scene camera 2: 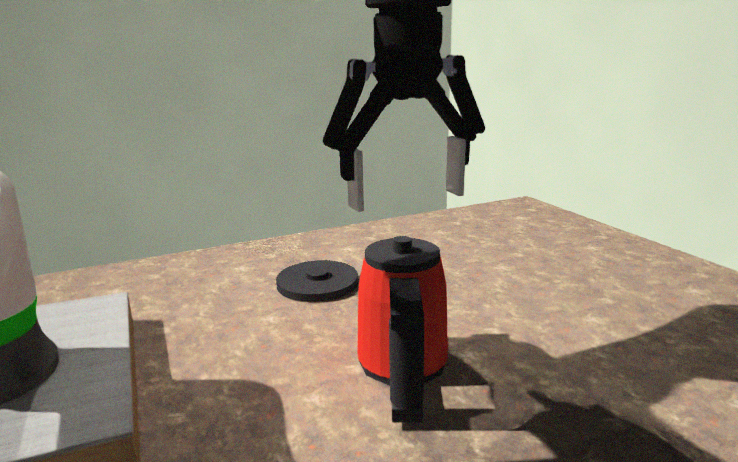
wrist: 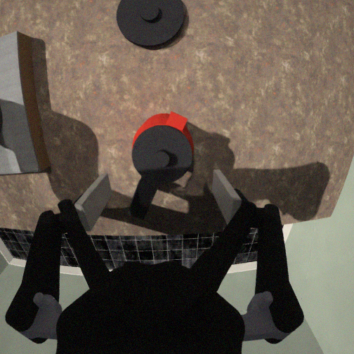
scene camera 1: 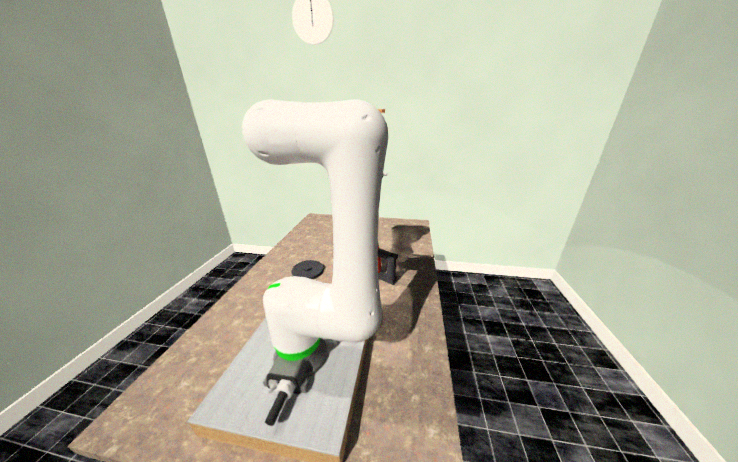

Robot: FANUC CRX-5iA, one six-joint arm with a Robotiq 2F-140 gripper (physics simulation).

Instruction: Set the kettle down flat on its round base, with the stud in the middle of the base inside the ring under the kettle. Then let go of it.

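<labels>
My gripper is visible in the wrist view and in scene camera 2. On my gripper, (wrist: 274, 312) and (scene camera 2: 446, 57) are the same spot.
</labels>
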